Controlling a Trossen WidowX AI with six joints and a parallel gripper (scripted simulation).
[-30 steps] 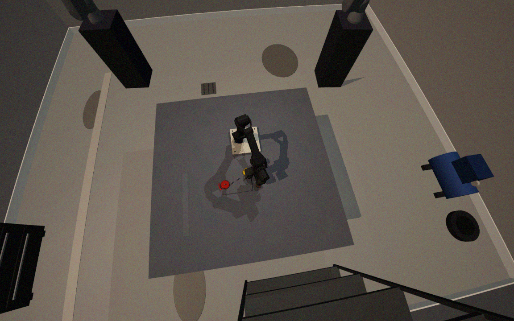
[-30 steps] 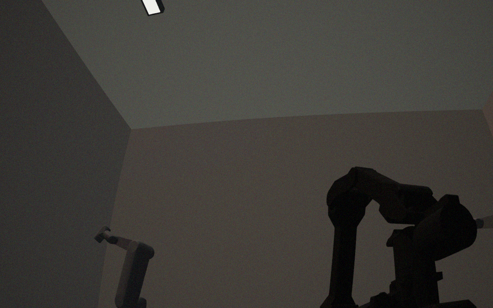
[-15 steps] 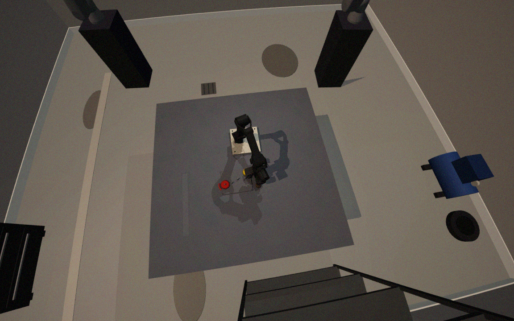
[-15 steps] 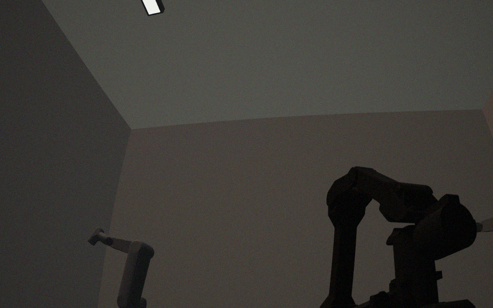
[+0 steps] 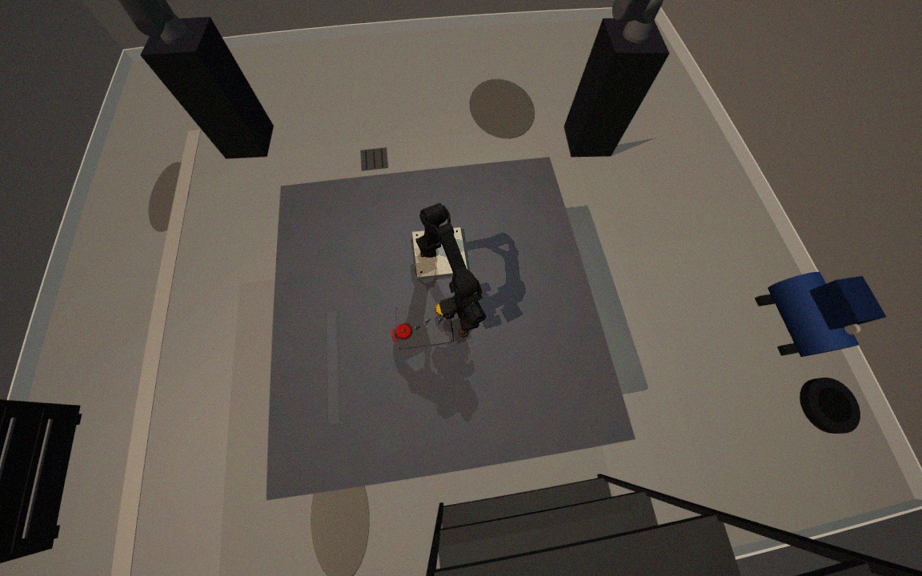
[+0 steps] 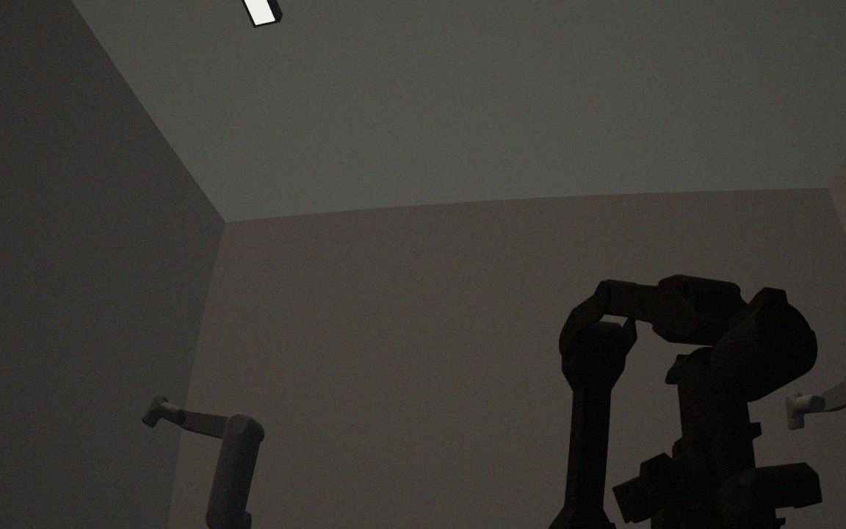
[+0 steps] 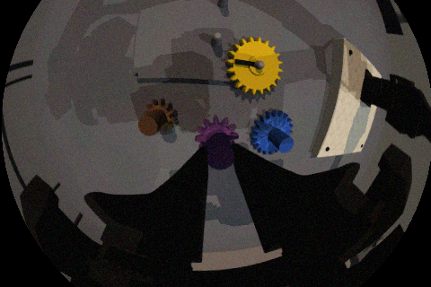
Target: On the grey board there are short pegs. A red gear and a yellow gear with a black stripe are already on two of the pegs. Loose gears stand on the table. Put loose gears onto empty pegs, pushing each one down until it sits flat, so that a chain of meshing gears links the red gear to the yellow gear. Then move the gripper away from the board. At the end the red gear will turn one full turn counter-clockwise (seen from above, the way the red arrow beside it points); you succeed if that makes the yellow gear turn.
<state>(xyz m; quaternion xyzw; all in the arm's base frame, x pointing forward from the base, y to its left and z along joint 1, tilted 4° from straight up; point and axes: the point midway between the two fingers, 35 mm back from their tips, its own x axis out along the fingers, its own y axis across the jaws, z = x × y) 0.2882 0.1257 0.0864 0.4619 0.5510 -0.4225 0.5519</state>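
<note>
The red gear is 23 cm to the right of my gripper tip, 5 cm below it and 5 cm ahead of it. The rest, counted from my gripper tip: brown gear: 7 cm ahead, 5 cm below; blue gear: 8 cm behind, 5 cm below; purple gear: 1 cm below.
</note>
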